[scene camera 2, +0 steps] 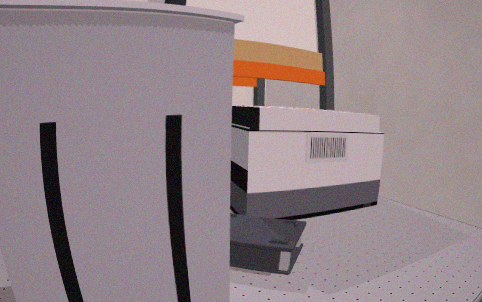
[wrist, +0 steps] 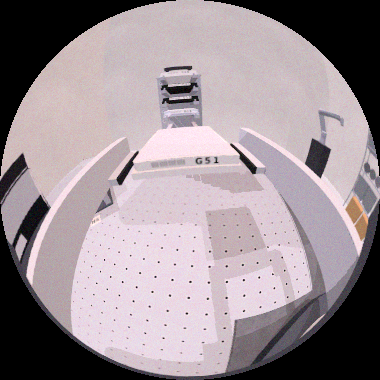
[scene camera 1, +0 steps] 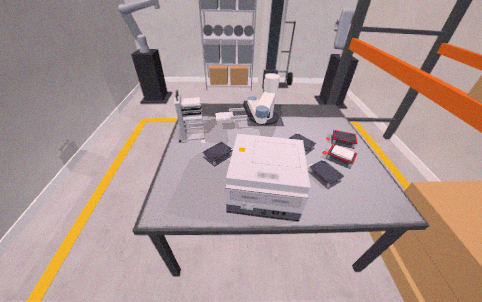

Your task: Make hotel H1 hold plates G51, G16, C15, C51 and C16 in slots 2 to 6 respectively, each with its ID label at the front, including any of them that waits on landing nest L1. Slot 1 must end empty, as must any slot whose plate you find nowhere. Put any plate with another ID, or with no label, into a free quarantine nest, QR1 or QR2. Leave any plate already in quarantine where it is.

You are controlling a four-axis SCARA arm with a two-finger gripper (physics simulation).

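Of the things named here, a hotel H1 (scene camera 2: 108, 81) is the nearest to the lens, 0.15 m from the lens. A dark nest N6 (scene camera 2: 250, 231) is 0.53 m from the lens, while a white instrument (scene camera 2: 276, 161) is 0.67 m from the lens. The spots on the dark nest N6 and the white instrument are 0.20 m apart.
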